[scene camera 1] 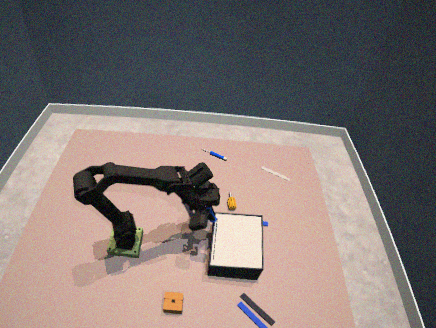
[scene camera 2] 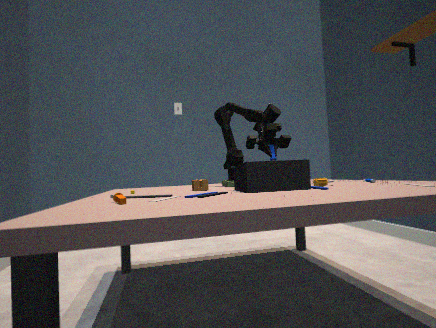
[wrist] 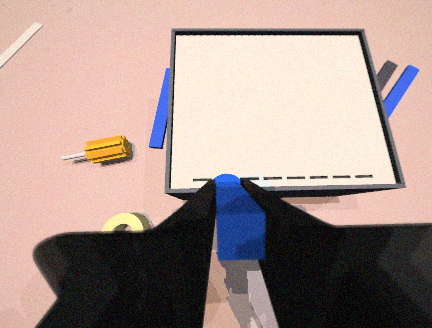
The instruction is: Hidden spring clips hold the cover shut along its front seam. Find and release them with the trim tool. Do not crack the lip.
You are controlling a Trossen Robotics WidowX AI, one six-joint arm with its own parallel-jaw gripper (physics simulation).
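Frame: origin at the arm's base, x down, y back, z left, level; centimetres.
Seen in the pictures: gripper, between the fingertips: (scene camera 1: 214, 217) (scene camera 2: 273, 156) (wrist: 227, 185); arm's base, origin of its link: (scene camera 1: 125, 241).
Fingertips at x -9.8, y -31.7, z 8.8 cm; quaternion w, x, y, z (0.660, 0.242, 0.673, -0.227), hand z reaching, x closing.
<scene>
Pixels of each thing's top centre, then the offset from my fingertips to it. "spot": a spot on its surface instead.
- black box, centre of its top: (wrist: 280, 95) (scene camera 1: 238, 238) (scene camera 2: 268, 162) dx +2.7, dy -9.0, dz -6.0 cm
- cream cover, a spot on its surface: (wrist: 270, 105) (scene camera 1: 236, 238) spot: dx +3.8, dy -8.7, dz -5.4 cm
- blue trim tool, centre of its top: (wrist: 240, 184) (scene camera 1: 213, 209) (scene camera 2: 272, 144) dx -4.9, dy +0.7, dz +0.0 cm
- orange-yellow screwdriver, centre of its top: (wrist: 87, 147) (scene camera 2: 323, 177) (scene camera 1: 231, 197) dx +9.6, dy -7.3, dz +17.3 cm
- pale yellow ring, centre of its top: (wrist: 121, 235) dx +10.3, dy +3.7, dz +11.9 cm
- blue strip, centre of its top: (wrist: 163, 104) (scene camera 1: 250, 220) dx +12.2, dy -15.6, dz +8.4 cm
- orange block, centre of its top: (scene camera 1: 173, 301) (scene camera 2: 199, 179) dx +8.3, dy +10.9, dz -29.2 cm
The black box (scene camera 1: 235, 272) (scene camera 2: 280, 175) (wrist: 270, 32) carries a cream cover (scene camera 1: 239, 240) (wrist: 270, 105) inside its dark rim. A row of thin dark slots (wrist: 297, 178) runs along the cover's edge on the arm's side. My gripper (scene camera 1: 210, 210) (scene camera 2: 271, 148) (wrist: 227, 185) is shut on the blue trim tool (scene camera 1: 213, 216) (scene camera 2: 273, 153) (wrist: 241, 235), which points down at that edge. In the wrist view its rounded end lies over the slot row, near the left end, and hides part of it. Whether the tip touches the cover cannot be told. No crack shows in the visible lip.
An orange-yellow screwdriver (scene camera 1: 231, 203) (scene camera 2: 320, 181) (wrist: 107, 149) and a pale yellow ring (wrist: 125, 220) lie left of the box in the wrist view. A blue strip (scene camera 1: 265, 224) (wrist: 160, 110) lies beside the box. An orange block (scene camera 1: 173, 302) (scene camera 2: 200, 185) and dark and blue strips (scene camera 1: 252, 315) lie elsewhere.
</scene>
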